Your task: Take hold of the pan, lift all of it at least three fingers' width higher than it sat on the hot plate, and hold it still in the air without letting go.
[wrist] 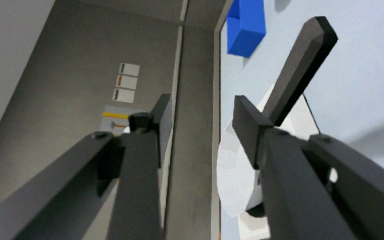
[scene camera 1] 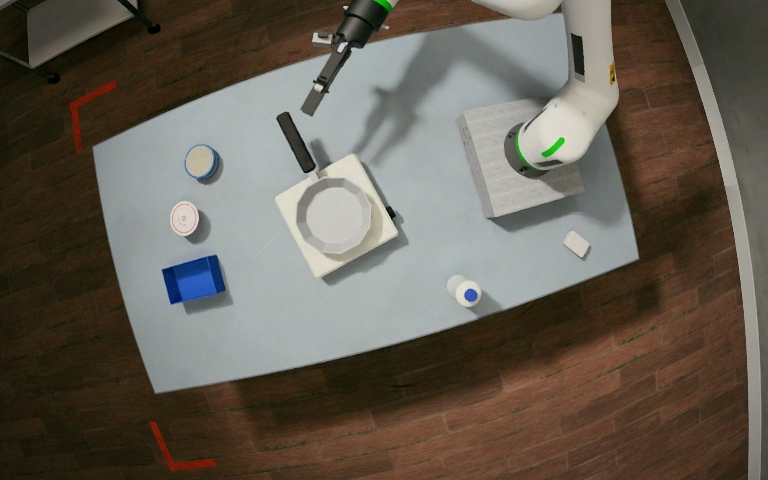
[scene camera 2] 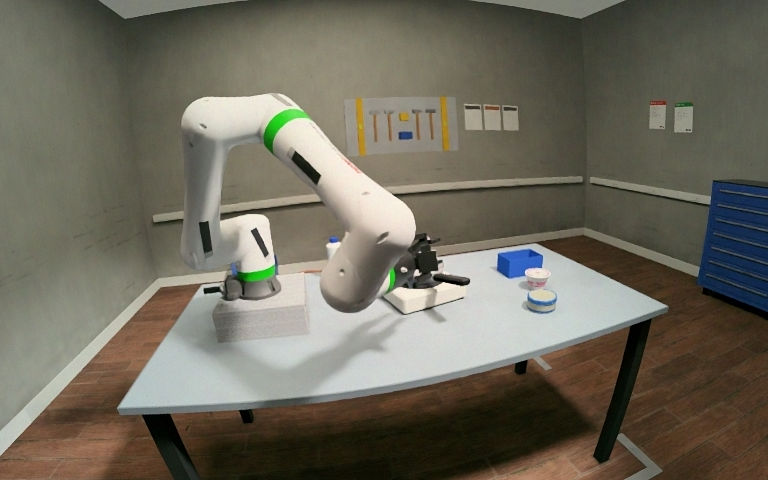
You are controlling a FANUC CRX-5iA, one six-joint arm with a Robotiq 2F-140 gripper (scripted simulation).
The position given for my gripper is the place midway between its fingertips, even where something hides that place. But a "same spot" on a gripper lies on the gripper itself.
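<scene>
You can see my gripper in scene camera 1 (pixel 306 113), and it's there in scene camera 2 and in the wrist view too. On my gripper, (wrist: pixel 71 190) and (scene camera 2: pixel 420 238) are the same spot.
</scene>
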